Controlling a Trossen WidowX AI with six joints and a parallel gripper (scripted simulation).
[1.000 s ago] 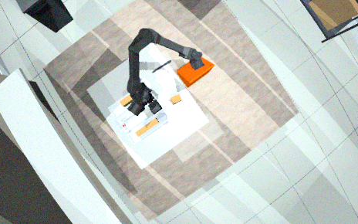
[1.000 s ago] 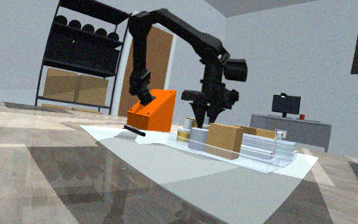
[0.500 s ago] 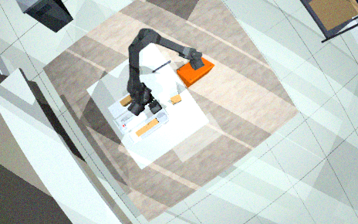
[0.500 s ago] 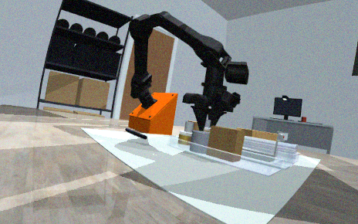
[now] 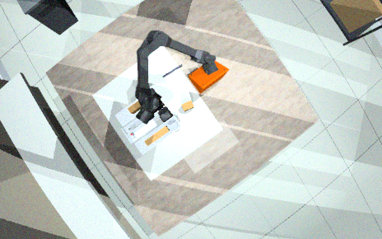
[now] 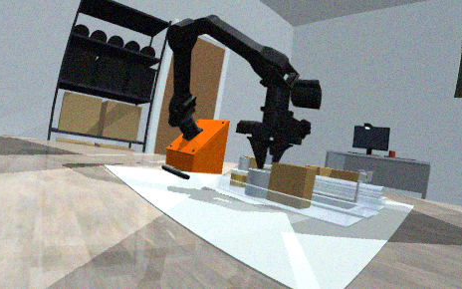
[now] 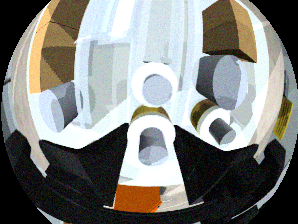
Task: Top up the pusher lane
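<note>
Now: the white mat 5 cm below my gripper tip, 5 cm ahead of it and 1 cm to the left of it. From my gripper tip the other things lie so: tan box: 14 cm behind, 7 cm to the left, 1 cm below; thin black rod: 16 cm to the right, 15 cm behind, 4 cm below; clear sprung lane: 14 cm ahead, 4 cm to the left, 3 cm below.
</note>
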